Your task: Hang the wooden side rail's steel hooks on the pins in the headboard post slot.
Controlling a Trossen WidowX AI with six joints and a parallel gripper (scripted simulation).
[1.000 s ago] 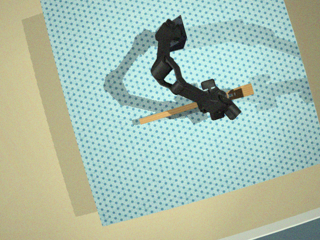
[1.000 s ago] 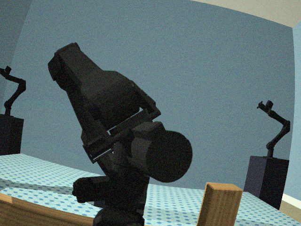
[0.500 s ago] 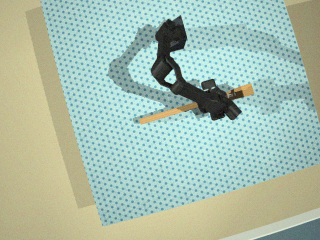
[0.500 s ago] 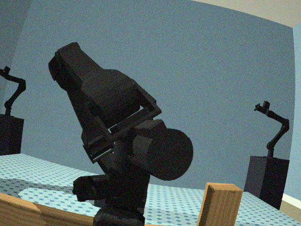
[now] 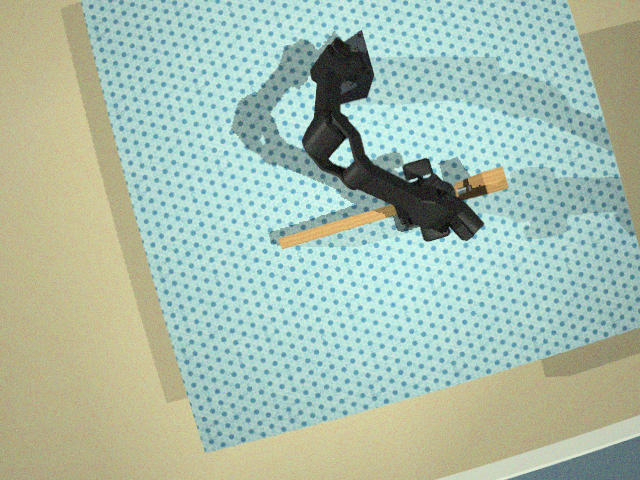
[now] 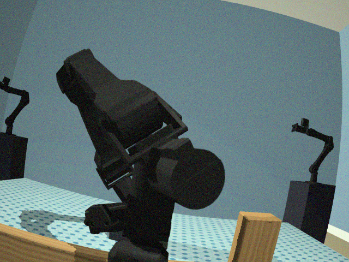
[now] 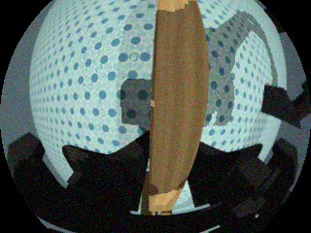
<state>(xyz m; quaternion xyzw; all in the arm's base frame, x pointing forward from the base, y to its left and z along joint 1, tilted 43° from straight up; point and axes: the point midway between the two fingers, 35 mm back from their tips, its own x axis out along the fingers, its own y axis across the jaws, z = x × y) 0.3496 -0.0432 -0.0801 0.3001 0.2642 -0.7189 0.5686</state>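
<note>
Now: gripper tip 140 mm to the right of the headboard post, 40 mm below it and 20 mm short of it.
</note>
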